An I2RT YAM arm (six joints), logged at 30 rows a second.
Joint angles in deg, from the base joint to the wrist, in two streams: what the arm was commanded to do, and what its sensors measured. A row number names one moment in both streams.
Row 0, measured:
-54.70 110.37 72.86 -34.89 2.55 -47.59
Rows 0 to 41, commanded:
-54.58 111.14 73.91 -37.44 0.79 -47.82
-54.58 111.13 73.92 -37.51 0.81 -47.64
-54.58 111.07 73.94 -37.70 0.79 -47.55
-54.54 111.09 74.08 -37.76 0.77 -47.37
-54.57 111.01 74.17 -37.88 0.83 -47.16
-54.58 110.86 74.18 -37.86 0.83 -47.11
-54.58 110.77 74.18 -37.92 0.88 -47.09
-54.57 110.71 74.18 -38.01 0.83 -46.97
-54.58 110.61 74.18 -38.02 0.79 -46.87
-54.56 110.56 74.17 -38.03 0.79 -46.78
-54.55 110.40 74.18 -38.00 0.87 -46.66
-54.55 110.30 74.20 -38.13 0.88 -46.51
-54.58 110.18 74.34 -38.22 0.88 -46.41
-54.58 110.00 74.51 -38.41 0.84 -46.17
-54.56 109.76 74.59 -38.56 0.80 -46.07
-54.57 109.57 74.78 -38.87 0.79 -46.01
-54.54 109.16 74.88 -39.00 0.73 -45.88
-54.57 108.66 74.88 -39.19 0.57 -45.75
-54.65 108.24 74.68 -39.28 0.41 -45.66
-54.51 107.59 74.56 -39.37 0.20 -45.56
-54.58 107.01 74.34 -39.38 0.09 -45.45
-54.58 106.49 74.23 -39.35 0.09 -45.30
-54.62 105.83 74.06 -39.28 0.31 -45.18
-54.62 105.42 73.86 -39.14 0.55 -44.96
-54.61 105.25 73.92 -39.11 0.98 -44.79
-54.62 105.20 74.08 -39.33 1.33 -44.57
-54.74 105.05 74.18 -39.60 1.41 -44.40
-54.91 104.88 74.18 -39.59 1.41 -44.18
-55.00 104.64 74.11 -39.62 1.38 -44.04
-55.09 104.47 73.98 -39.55 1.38 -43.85
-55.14 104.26 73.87 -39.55 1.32 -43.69
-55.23 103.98 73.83 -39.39 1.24 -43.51
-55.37 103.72 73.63 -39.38 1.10 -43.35
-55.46 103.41 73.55 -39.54 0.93 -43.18
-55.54 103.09 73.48 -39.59 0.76 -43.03
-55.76 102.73 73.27 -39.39 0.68 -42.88
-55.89 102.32 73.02 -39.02 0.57 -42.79
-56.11 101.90 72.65 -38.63 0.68 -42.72
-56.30 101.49 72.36 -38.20 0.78 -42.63
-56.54 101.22 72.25 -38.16 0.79 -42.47
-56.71 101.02 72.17 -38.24 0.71 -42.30
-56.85 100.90 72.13 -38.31 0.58 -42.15
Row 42, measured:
-56.23 103.11 72.97 -37.74 1.78 -43.09
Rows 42 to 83, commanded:
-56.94 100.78 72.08 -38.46 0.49 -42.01
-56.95 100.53 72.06 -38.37 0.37 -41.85
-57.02 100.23 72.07 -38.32 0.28 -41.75
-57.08 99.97 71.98 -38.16 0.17 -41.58
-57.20 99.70 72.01 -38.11 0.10 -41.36
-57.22 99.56 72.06 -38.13 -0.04 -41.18
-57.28 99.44 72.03 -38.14 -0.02 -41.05
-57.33 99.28 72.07 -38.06 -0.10 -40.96
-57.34 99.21 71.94 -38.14 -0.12 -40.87
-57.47 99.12 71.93 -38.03 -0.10 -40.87
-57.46 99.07 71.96 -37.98 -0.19 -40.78
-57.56 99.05 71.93 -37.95 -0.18 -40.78
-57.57 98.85 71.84 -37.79 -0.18 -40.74
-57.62 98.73 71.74 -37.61 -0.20 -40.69
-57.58 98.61 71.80 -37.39 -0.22 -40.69
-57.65 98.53 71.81 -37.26 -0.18 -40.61
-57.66 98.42 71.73 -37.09 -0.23 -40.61
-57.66 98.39 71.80 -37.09 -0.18 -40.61
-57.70 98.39 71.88 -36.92 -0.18 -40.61
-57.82 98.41 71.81 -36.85 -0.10 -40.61
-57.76 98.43 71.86 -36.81 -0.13 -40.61
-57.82 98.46 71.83 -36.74 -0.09 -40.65
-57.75 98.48 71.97 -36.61 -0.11 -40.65
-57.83 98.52 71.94 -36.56 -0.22 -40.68
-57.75 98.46 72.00 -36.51 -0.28 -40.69
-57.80 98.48 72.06 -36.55 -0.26 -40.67
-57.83 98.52 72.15 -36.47 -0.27 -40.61
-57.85 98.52 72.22 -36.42 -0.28 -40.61
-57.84 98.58 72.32 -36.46 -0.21 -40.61
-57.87 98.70 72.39 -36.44 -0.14 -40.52
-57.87 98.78 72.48 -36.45 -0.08 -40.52
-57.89 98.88 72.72 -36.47 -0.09 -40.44
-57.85 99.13 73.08 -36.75 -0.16 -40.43
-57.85 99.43 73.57 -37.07 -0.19 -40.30
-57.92 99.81 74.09 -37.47 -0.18 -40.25
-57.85 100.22 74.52 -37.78 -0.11 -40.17
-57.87 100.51 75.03 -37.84 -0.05 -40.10
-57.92 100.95 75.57 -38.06 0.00 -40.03
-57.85 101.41 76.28 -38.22 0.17 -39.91
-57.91 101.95 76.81 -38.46 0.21 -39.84
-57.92 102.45 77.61 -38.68 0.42 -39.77
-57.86 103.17 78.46 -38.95 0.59 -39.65
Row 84, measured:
-57.65 101.67 75.57 -37.17 1.32 -40.49
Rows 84 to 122, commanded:
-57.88 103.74 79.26 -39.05 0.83 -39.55
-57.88 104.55 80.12 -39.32 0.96 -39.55
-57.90 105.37 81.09 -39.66 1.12 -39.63
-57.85 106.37 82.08 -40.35 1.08 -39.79
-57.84 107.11 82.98 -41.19 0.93 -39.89
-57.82 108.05 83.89 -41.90 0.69 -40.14
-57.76 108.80 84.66 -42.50 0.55 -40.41
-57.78 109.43 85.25 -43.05 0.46 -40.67
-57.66 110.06 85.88 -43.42 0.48 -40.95
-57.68 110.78 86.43 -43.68 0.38 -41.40
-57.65 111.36 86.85 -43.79 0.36 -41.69
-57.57 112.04 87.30 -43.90 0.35 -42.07
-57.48 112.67 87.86 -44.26 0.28 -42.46
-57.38 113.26 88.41 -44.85 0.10 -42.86
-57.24 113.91 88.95 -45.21 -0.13 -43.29
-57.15 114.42 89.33 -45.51 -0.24 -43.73
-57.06 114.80 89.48 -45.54 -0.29 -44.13
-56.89 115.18 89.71 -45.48 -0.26 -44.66
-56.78 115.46 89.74 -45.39 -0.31 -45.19
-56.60 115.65 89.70 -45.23 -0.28 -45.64
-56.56 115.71 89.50 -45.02 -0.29 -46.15
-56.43 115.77 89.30 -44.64 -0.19 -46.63
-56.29 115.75 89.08 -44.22 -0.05 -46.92
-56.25 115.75 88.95 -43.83 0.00 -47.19
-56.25 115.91 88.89 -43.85 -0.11 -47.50
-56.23 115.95 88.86 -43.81 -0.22 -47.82
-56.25 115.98 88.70 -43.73 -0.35 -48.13
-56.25 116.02 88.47 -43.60 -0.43 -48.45
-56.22 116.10 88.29 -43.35 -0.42 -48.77
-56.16 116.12 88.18 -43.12 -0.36 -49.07
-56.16 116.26 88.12 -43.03 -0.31 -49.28
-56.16 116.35 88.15 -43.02 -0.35 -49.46
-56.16 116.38 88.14 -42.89 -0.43 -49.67
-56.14 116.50 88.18 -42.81 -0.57 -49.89
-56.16 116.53 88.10 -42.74 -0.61 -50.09
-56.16 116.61 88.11 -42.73 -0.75 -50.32
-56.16 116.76 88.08 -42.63 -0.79 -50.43
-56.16 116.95 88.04 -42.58 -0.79 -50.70
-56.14 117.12 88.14 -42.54 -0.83 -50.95
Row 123, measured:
-56.45 115.57 88.05 -42.46 0.99 -49.06
